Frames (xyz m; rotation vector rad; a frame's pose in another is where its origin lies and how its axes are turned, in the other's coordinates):
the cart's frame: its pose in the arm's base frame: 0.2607 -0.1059 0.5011 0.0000 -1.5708 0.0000
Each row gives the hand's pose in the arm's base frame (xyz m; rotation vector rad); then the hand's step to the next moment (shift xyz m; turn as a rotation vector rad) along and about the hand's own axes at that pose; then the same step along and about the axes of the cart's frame.
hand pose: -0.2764 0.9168 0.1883 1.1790 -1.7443 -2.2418
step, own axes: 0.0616 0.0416 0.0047 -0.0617 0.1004 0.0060
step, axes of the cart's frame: 0.0036 -0.0407 0.0622 0.1180 -0.0011 -0.0011
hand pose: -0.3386 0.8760 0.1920 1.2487 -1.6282 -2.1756
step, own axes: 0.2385 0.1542 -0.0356 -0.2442 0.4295 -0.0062
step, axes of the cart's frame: 0.0043 -0.2213 0.1815 0.4924 -0.0388 -0.0139
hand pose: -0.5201 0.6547 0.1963 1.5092 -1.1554 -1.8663
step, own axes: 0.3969 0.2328 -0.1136 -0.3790 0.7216 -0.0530
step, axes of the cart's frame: -0.0285 -0.4716 0.0371 0.8084 -0.1031 -0.0548
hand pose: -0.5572 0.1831 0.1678 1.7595 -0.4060 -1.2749
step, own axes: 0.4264 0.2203 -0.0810 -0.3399 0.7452 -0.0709
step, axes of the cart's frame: -0.0665 -0.3785 -0.2987 0.8057 -0.1347 -0.0923
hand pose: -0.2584 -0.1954 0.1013 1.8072 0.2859 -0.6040
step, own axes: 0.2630 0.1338 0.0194 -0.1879 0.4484 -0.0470
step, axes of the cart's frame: -0.0358 -0.0888 -0.2798 0.4769 -0.0788 -0.0706
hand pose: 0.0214 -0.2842 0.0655 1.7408 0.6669 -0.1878
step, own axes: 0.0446 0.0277 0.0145 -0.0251 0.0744 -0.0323
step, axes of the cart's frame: -0.0014 -0.0024 -0.0544 0.0833 0.0118 -0.0113
